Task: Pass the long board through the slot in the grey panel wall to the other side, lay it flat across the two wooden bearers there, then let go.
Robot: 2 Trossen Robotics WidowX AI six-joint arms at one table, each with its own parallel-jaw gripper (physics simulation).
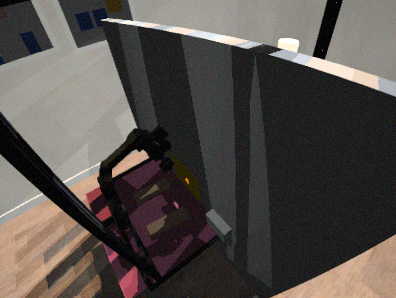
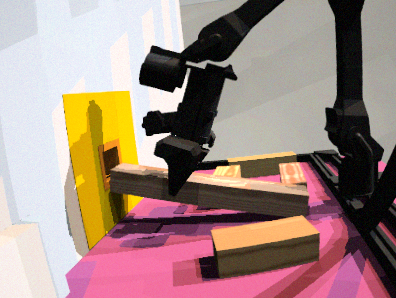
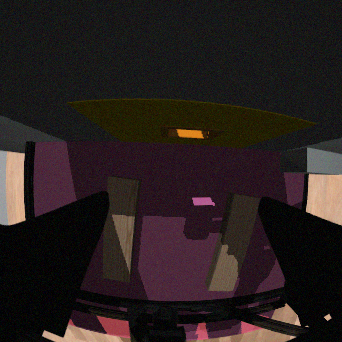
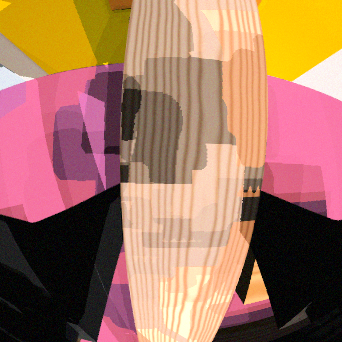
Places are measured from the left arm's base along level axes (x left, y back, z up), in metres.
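Pixels of known places: left gripper, between the fingertips: (image 3: 187,202); right gripper, between the fingertips: (image 2: 176,190) (image 4: 185,190); left arm's base, origin of its link: (image 1: 124,224) (image 3: 164,314); right arm's base, origin of its link: (image 2: 359,191).
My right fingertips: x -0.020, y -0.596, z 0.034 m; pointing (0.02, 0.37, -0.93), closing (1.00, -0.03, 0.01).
Note:
Ahead of a thing's pixels: the offset from my right fingertips to its top centre. "pt": to the spot under its first point. Level surfaces: height alone.
My right gripper (image 2: 176,184) (image 4: 185,190) is shut on the long wooden board (image 2: 232,192) (image 4: 190,153) near its left third and holds it above the pink mat @[dz -0.053 m] (image 2: 137,266). The board tilts slightly, and its left end is at the mouth of the orange-framed slot @[pt dx +0.032, dy +0.131, dz +0.056 m] (image 2: 109,159) in the yellow patch @[pt dx -0.085, dy +0.112, dz +0.119 m] (image 2: 84,133) of the panel wall (image 2: 93,44). On the other side, the grey wall (image 1: 214,103) shows the slot @[pt dx -0.001, dy +0.155, dz +0.029 m] (image 1: 187,180) (image 3: 190,133) with no board end sticking out. Two wooden bearers @[dx +0.126, dy +0.358, dz -0.015 m] (image 1: 150,190) @[dx -0.123, dy +0.383, dz -0.015 m] (image 1: 167,222) (image 3: 120,231) (image 3: 231,244) lie bare on the mat (image 1: 143,213). My left gripper (image 1: 165,158) (image 3: 187,202) is open and empty above them.
Loose wooden blocks lie on the right arm's side: one at the front @[pt dx -0.192, dy -0.145, dz -0.018 m] (image 2: 265,245), others behind the board @[pt dx +0.261, dy -0.148, dz -0.019 m] (image 2: 262,162) (image 2: 291,172). A grey foot block @[pt dx -0.336, dy +0.199, dz +0.047 m] (image 1: 218,224) juts from the wall's base. A black frame bar (image 1: 78,213) crosses in front of the left arm.

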